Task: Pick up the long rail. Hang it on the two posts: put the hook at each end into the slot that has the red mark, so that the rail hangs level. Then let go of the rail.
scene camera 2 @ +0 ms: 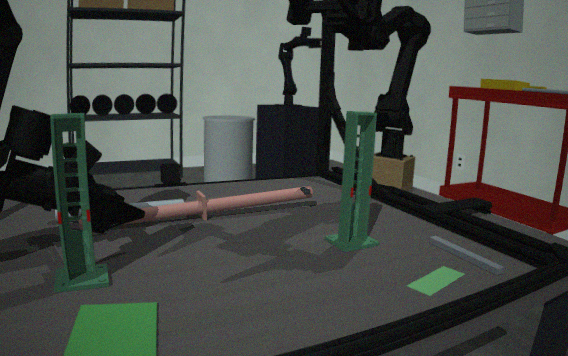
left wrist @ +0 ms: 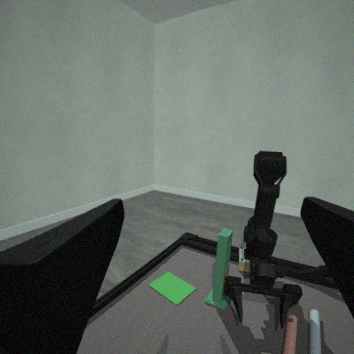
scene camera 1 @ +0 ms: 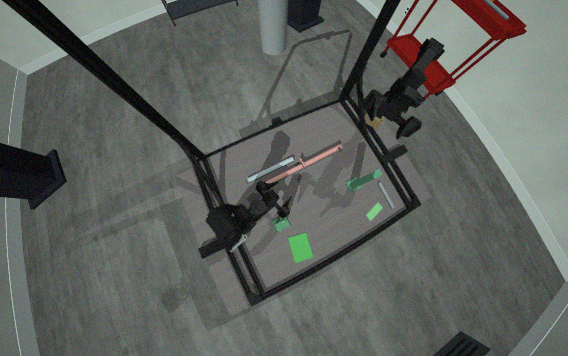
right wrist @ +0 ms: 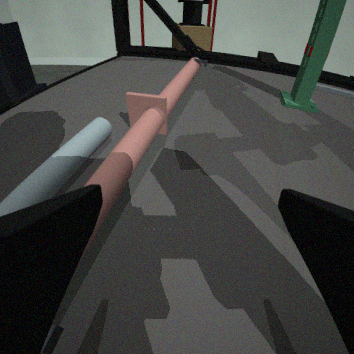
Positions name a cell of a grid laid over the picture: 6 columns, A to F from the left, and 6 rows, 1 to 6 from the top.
Labels:
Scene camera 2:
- my right gripper: B4
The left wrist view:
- my left gripper: D4
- my right gripper: E6
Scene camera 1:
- my left gripper: E3
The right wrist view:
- my right gripper: D4
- pale bar: A4, on the table

